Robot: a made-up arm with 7 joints. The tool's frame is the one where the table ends. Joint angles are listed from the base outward.
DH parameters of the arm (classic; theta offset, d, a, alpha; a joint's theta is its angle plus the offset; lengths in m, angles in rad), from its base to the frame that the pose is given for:
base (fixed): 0 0.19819 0.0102 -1.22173
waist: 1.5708 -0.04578 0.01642 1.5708
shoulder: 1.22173 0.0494 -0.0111 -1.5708
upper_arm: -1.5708 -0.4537 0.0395 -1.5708
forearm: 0 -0.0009 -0.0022 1.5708
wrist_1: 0 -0.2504 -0.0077 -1.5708
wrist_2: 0 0.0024 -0.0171 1.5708
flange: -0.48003 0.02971 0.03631 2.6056
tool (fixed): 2.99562 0.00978 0 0
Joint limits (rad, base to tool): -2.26..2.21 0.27..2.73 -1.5..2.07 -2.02..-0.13 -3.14..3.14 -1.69..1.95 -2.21..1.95
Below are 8 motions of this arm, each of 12 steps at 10 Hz.
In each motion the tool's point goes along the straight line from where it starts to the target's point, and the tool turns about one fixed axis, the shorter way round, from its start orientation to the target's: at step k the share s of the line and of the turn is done. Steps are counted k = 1, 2, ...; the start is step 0. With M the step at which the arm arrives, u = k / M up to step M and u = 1 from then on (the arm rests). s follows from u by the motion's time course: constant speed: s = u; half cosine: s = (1 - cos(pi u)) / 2; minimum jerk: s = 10 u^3 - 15 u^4 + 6 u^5.
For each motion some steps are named. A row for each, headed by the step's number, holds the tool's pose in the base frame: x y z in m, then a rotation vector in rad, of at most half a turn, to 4 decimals.
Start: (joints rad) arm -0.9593 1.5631 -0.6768 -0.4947 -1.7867 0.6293 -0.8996
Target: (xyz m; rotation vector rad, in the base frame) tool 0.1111 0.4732 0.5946 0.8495 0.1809 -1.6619
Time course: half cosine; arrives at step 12
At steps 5, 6, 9, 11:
5: 0.2651 0.5161 0.4282 0.1721 0.0911 -1.3054
6: 0.2334 0.5073 0.4624 0.3068 0.1095 -1.3858
9: 0.1469 0.4832 0.5559 0.6868 0.1599 -1.5870
11: 0.1153 0.4744 0.5901 0.8304 0.1785 -1.6535

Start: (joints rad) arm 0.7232 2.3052 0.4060 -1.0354 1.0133 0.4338 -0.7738
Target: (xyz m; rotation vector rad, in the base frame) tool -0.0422 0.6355 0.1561 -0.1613 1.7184 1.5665
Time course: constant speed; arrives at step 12
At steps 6, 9, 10, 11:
6: 0.1730 0.5254 0.2513 0.6954 2.1639 1.8460
9: 0.0654 0.5804 0.2037 0.2395 1.9602 1.7272
10: 0.0295 0.5988 0.1878 0.1000 1.8833 1.6778
11: -0.0063 0.6171 0.1720 -0.0336 1.8026 1.6241

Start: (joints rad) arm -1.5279 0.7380 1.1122 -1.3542 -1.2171 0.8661 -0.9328
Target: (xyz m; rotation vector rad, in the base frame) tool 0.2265 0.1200 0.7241 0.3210 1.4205 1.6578
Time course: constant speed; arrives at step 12
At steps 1, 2, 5, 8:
1: 0.4316 0.2648 0.4825 -0.3162 2.3509 1.3201
2: 0.4130 0.2517 0.5045 -0.2521 2.2730 1.3665
5: 0.3570 0.2122 0.5704 -0.0669 2.0297 1.4859
8: 0.3011 0.1727 0.6363 0.1070 1.7746 1.5772

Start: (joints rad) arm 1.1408 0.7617 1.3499 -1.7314 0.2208 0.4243 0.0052
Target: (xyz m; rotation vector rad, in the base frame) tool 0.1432 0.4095 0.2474 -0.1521 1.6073 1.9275
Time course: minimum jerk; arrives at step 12
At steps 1, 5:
1: -0.1947 0.4022 0.0987 0.1231 2.4445 1.5673
5: -0.0787 0.4047 0.1497 0.0221 2.1652 1.7230

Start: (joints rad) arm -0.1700 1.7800 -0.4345 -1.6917 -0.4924 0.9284 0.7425
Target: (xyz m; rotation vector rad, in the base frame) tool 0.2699 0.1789 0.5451 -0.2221 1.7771 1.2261
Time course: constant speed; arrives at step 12
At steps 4, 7, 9, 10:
4: 0.3233 0.3043 0.2945 0.5857 1.9368 1.6212
7: 0.3033 0.2573 0.3885 0.2675 1.8992 1.4841
9: 0.2899 0.2259 0.4511 0.0654 1.8588 1.3849
10: 0.2832 0.2103 0.4825 -0.0325 1.8342 1.3333

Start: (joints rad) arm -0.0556 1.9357 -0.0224 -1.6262 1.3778 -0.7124 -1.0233
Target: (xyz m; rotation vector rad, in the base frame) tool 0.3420 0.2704 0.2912 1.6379 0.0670 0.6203
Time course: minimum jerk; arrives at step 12
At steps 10, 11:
10: 0.3422 0.2738 0.2907 1.6343 0.0917 0.6496
11: 0.3420 0.2709 0.2911 1.6374 0.0705 0.6245

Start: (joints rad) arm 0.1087 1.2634 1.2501 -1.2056 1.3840 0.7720 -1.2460
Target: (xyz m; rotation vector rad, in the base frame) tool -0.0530 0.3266 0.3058 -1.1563 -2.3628 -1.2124
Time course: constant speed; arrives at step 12
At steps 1, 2, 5, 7, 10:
1: 0.1239 0.5002 0.2187 0.7341 1.9749 0.9385
2: 0.1079 0.4844 0.2266 0.7854 2.0497 0.9816
5: 0.0596 0.4371 0.2503 0.9443 2.2710 1.1115
7: 0.0274 0.4055 0.2662 1.0549 2.4154 1.1984
10: -0.0208 0.3582 0.2900 -1.1918 -2.5465 -1.2891

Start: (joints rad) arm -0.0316 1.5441 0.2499 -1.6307 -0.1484 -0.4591 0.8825
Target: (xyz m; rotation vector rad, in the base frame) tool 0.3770 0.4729 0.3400 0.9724 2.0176 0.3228
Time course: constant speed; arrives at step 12
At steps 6, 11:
6: 0.3458 0.4377 0.2844 1.2994 1.5995 0.3895
11: 0.3718 0.4670 0.3307 1.0315 1.9510 0.3352

